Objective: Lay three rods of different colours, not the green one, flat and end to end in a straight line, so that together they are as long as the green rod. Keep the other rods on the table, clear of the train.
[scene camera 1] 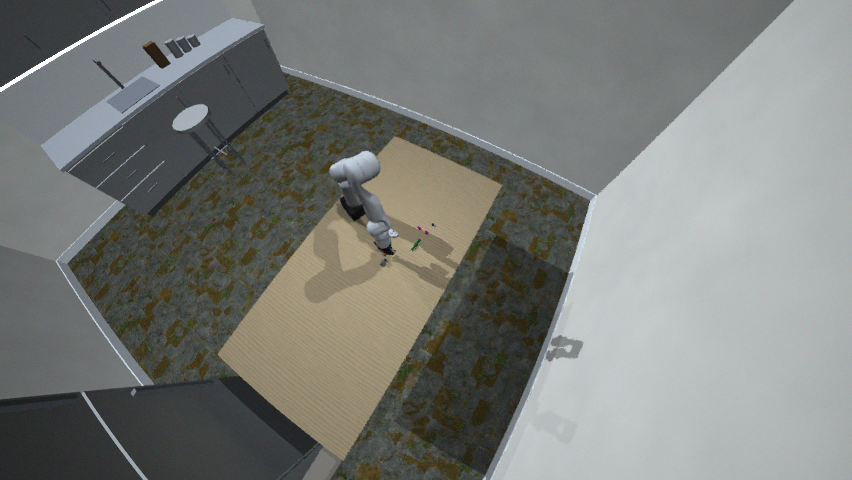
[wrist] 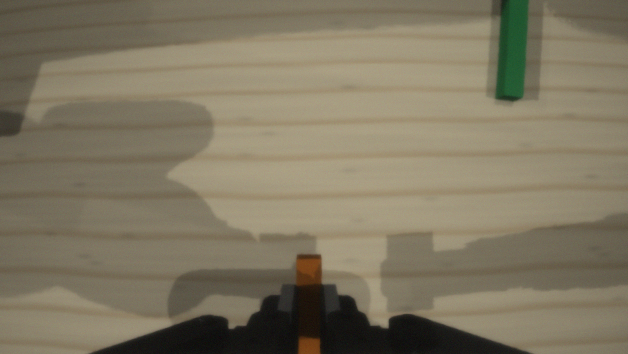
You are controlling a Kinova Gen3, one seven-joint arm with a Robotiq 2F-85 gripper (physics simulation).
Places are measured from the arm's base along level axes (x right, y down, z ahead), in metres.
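Pixels of known places: gripper, between the fingertips: (scene camera 1: pixel 386 252) (wrist: pixel 309 306); arm's base, origin of its link: (scene camera 1: pixel 354 200).
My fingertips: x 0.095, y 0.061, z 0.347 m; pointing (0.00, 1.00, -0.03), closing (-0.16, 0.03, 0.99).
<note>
Ahead of a thing's pixels: the offset from my fingertips to its top centre. Level surfaces: height alone.
My gripper (scene camera 1: pixel 388 251) (wrist: pixel 309 306) is shut on an orange rod @(dx -0.002, dy -0.009, dz +0.000 m) (wrist: pixel 309 270), which sticks out past the fingertips in the wrist view. The wood table surface shows beyond the rod; its height above the table is hard to tell. The green rod @(dx -0.150, dy +0.023, dz +0.081 m) (scene camera 1: pixel 416 245) (wrist: pixel 513 50) lies flat, at the upper right in the wrist view, apart from the gripper. In the scene view, two short magenta rods @(dx -0.243, dy +0.023, dz +0.025 m) (scene camera 1: pixel 419 227) @(dx -0.248, dy +0.023, dz +0.075 m) (scene camera 1: pixel 426 232) and a small blue rod @(dx -0.313, dy +0.023, dz +0.071 m) (scene camera 1: pixel 432 224) lie beyond the green one. A small bluish and grey piece @(dx +0.053, dy +0.023, dz +0.013 m) (scene camera 1: pixel 383 261) lies close by the gripper, too small to make out.
The wooden table top @(dy +0.032 m) (scene camera 1: pixel 333 357) extends to both sides of the arm (scene camera 1: pixel 372 208). A small white object (scene camera 1: pixel 392 233) shows beside the arm's wrist. A stool (scene camera 1: pixel 190 118) and a kitchen counter (scene camera 1: pixel 238 29) stand away from the table. Arm shadows cross the wood.
</note>
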